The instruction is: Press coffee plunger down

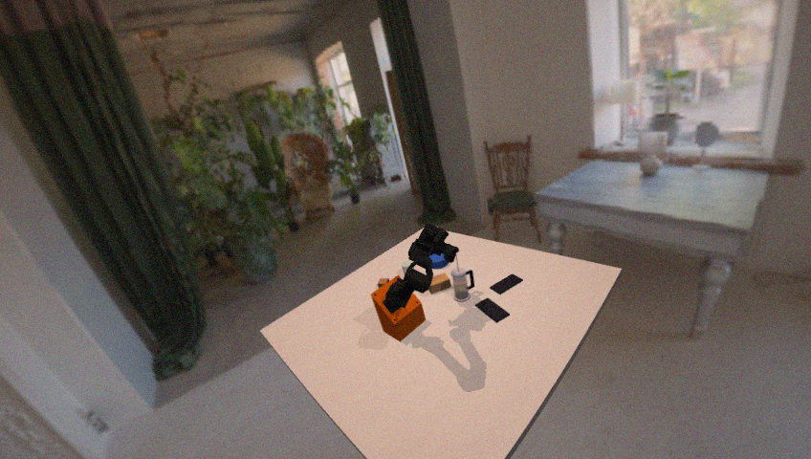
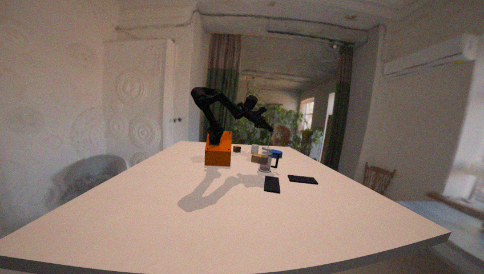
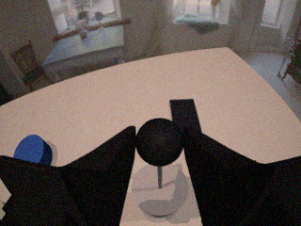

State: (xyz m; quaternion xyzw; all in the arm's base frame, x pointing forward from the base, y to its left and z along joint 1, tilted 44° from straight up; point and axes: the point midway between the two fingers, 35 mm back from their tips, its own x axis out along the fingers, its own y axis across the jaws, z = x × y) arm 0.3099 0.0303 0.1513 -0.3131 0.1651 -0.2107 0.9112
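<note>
Right now the coffee press is 130 mm below my gripper tip. The rest, counted from my gripper tip: small brown cube: 170 mm behind, 410 mm to the left, 230 mm below; then tan block: 10 mm behind, 160 mm to the left, 230 mm below.
</note>
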